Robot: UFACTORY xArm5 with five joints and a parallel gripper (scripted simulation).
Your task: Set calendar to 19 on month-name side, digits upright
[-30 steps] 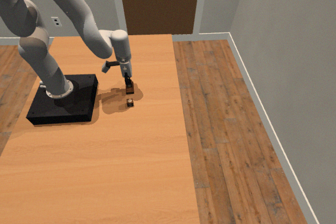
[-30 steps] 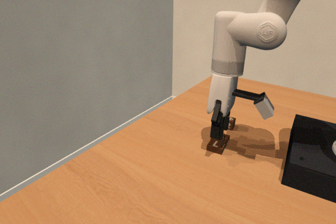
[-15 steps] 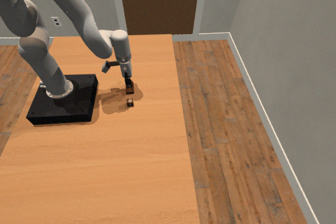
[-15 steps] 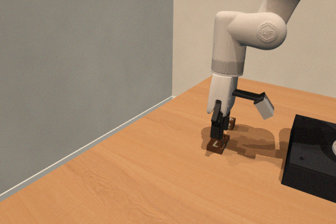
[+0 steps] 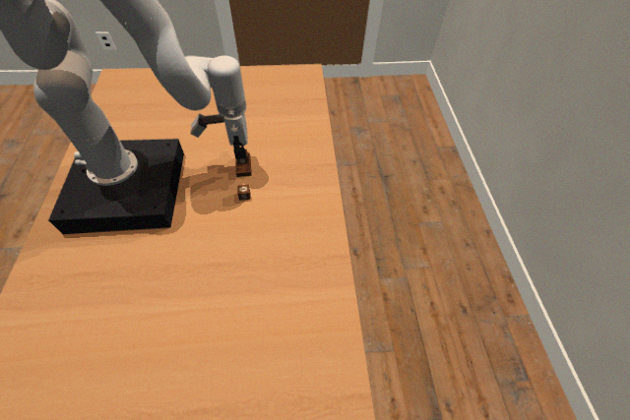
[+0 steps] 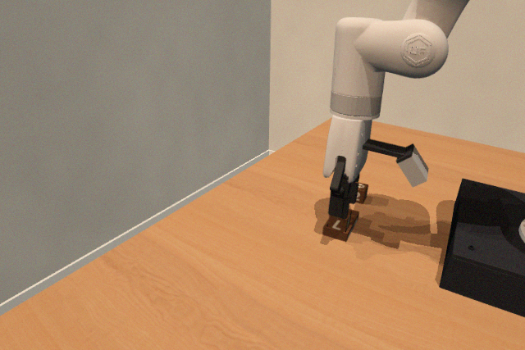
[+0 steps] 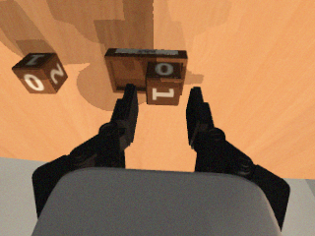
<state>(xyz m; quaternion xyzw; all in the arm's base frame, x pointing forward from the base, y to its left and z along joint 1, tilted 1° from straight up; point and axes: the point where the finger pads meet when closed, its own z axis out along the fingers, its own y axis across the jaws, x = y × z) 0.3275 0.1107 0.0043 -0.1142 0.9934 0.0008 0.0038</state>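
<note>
Right now my hand is 20 mm to the left of the tray and 60 mm above it. From my hand the other things lie so: brown date cube 30 mm ahead, 120 mm to the right, 50 mm below.
</note>
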